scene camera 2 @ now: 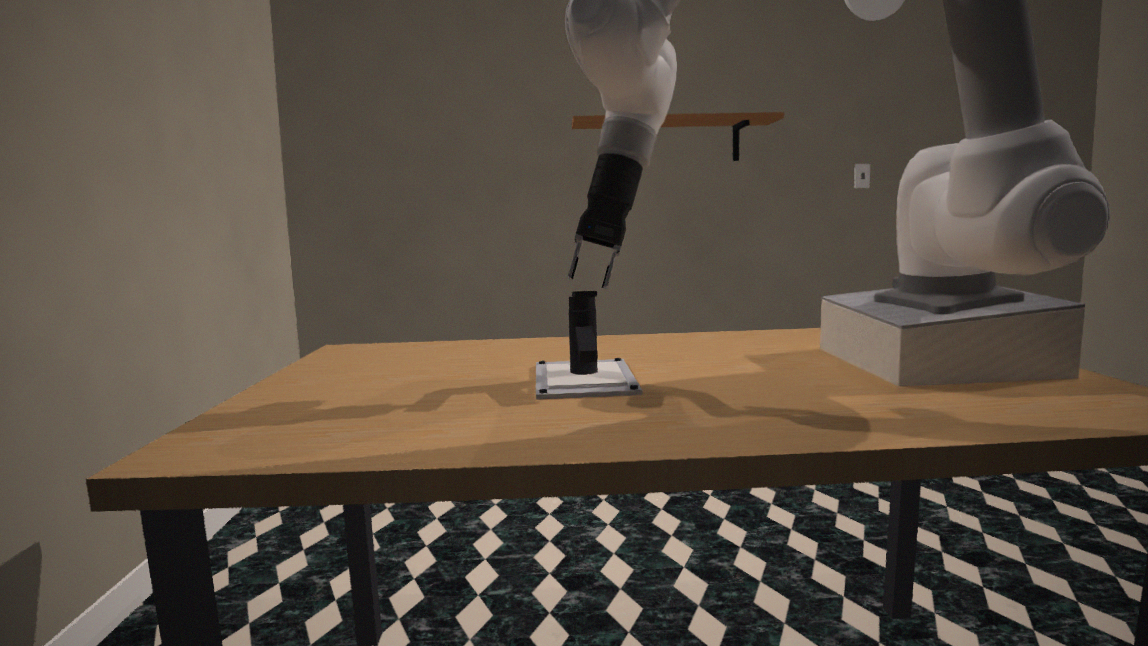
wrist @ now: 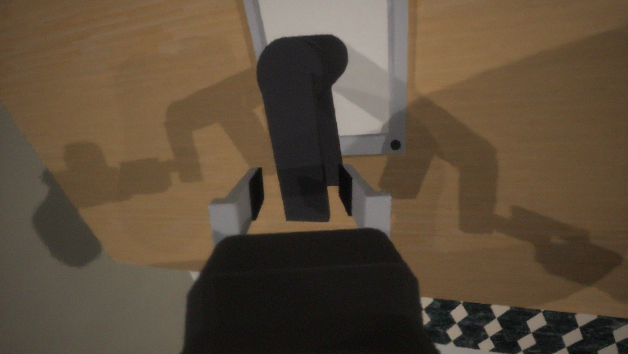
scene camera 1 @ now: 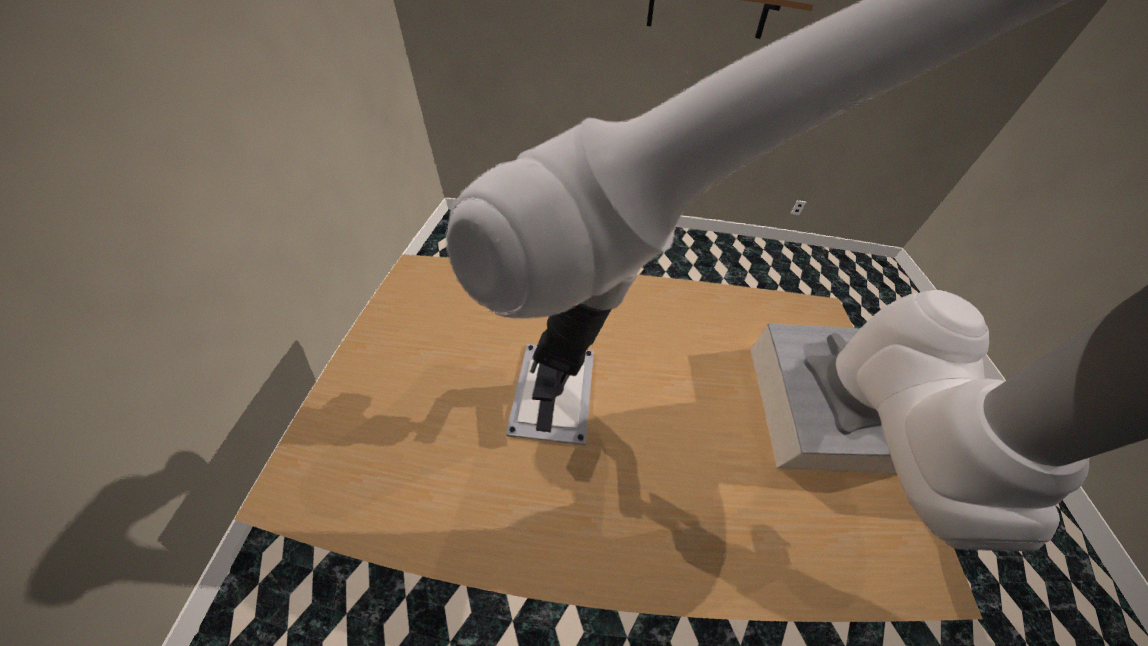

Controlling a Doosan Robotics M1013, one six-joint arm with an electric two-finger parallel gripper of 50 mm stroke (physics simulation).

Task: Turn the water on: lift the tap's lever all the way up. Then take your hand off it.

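Seen in the pictures: gripper, fingertip midpoint: point(scene camera 2: 587, 282) point(wrist: 301, 181) point(scene camera 1: 548, 374); arm's base at its link origin: point(scene camera 2: 945, 300) point(scene camera 1: 856, 389).
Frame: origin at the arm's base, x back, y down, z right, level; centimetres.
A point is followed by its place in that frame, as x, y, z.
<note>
A black tap point(scene camera 2: 583, 341) {-67.2, 3.3, 2.3} stands upright on a pale base plate point(scene camera 1: 553, 437) {-65.5, 11.0, -0.6} point(scene camera 2: 586, 392) {-67.7, 10.9, -0.8} point(wrist: 398, 90) {-58.5, 10.9, 5.4} on the table. In the wrist view its long dark lever point(wrist: 297, 130) {-65.5, -4.2, 7.7} points toward the gripper, with the spout point(wrist: 330, 135) {-65.3, 2.7, 4.7} partly showing beneath at its right. My gripper point(scene camera 2: 588, 281) {-65.8, -5.9, 4.8} point(wrist: 301, 181) {-65.8, -5.9, 4.8} is open and empty. In scene camera 2 its fingertips are just above the tap's top, with a small gap. In the wrist view the lever's end lies between the two fingers, apart from both pads. The lever's exact angle is hard to tell. In scene camera 1 the arm partly hides the tap.
The wooden table point(scene camera 1: 449, 498) {-86.2, 11.7, -12.3} point(scene camera 2: 449, 437) {-89.6, 11.7, -14.5} carries the arm's grey pedestal point(scene camera 1: 818, 401) {-10.2, 0.9, -1.4} point(scene camera 2: 987, 345) {-3.8, 5.5, -13.7} at the right. A wooden shelf point(scene camera 2: 722, 119) is on the back wall, behind the arm. Walls stand to the left and behind. Arm shadows fall across the table top.
</note>
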